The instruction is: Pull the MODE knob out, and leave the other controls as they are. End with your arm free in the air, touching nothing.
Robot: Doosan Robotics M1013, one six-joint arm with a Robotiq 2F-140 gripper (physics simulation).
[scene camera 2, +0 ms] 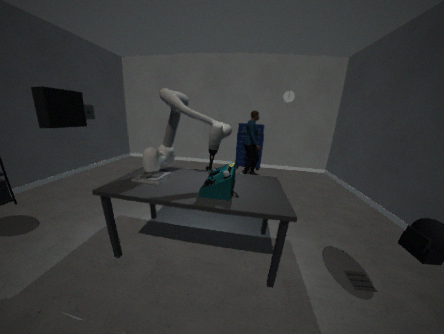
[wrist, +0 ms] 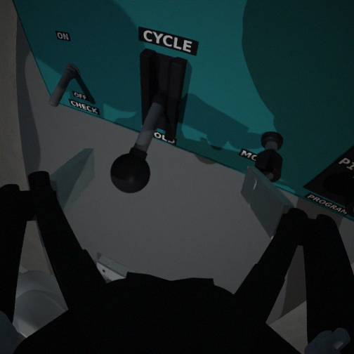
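Seen in the pictures: gripper, between the fingertips: (scene camera 2: pixel 209 168); arm's base, origin of its link: (scene camera 2: pixel 152 175).
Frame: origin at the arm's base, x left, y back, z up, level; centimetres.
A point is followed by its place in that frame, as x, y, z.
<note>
The black MODE knob (wrist: pixel 269 161) stands out on a short stem near the lower edge of the teal console (scene camera 2: pixel 218 190) {-41.3, -65.4, 4.8} (wrist: pixel 110 60). Its label is partly covered. My gripper (scene camera 2: pixel 210 169) {-12.3, -57.8, 12.6} (wrist: pixel 169 170) is open and empty over the console's lower edge. In the wrist view its right finger pad overlaps the knob's lower end; whether they touch I cannot tell. The ball-ended CYCLE lever (wrist: pixel 130 172) shows between the finger pads, angled down from its slot. The CHECK toggle (wrist: pixel 63 88) leans down toward OFF at the upper left.
A PROGRAM control (wrist: pixel 341 184) is at the right edge of the wrist view, close to the MODE knob. The console stands on the dark table (scene camera 2: pixel 175 189) {-25.7, -29.0, -2.9}. The arm's base is at the table's left rear. A person (scene camera 2: pixel 251 137) stands behind the table by a blue cabinet (scene camera 2: pixel 241 150).
</note>
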